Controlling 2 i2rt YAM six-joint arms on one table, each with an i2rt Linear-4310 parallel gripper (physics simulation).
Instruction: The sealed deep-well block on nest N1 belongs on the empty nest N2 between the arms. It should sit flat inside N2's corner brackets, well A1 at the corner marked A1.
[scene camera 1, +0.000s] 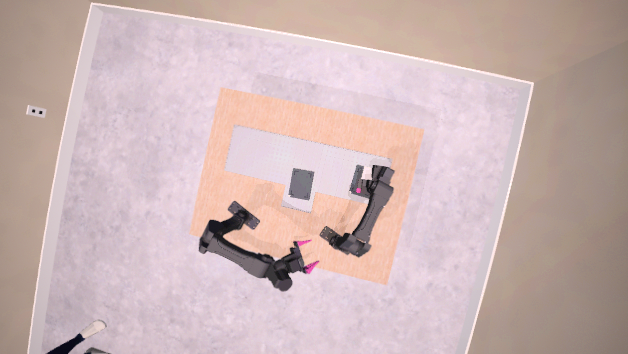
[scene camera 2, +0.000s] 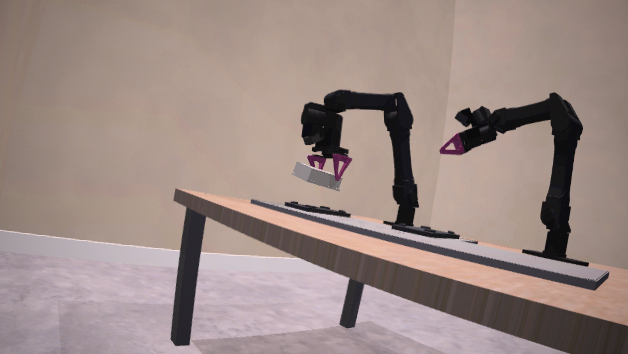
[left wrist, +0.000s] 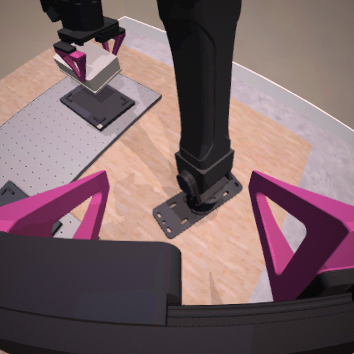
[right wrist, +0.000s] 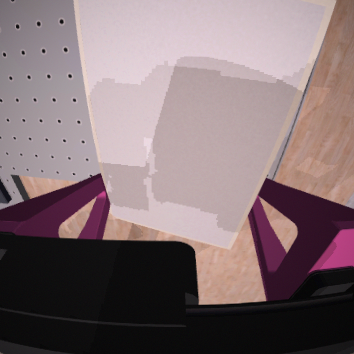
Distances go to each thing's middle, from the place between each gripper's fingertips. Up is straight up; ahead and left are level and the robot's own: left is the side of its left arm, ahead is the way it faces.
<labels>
Now: the deep-well block (scene camera 2: 310, 174) 4 cm ahead of my right hand and 1 cm above it.
Right now my left hand is 360 mm short of the deep-well block, 180 mm to the left of it and 170 mm above it.
</labels>
